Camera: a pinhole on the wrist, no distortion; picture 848 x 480 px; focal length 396.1 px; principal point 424.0 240.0 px. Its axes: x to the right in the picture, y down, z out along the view. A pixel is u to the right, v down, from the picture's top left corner.
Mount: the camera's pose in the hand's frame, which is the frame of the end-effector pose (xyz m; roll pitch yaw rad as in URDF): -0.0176 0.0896 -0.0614 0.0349 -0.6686 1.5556
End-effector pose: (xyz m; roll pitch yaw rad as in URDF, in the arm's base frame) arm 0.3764 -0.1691 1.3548 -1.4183 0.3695 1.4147
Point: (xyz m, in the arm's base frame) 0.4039 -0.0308 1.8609
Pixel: 100.8 274.0
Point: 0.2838 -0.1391 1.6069
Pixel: 278.2 316.6
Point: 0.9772 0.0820 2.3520
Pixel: outside the picture
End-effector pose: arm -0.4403 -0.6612 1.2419 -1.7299 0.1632 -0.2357
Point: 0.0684 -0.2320 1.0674
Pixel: outside the picture
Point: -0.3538 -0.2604 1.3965
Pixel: 450.4 262.9
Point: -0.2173 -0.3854 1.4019
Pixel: 395.9 131.5
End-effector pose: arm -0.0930 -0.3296 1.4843 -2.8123 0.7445 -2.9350
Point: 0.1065 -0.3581 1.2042
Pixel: 668.1 174.6
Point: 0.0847 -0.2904 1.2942
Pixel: 731.4 233.4
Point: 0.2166 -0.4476 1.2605
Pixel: 573.1 283.8
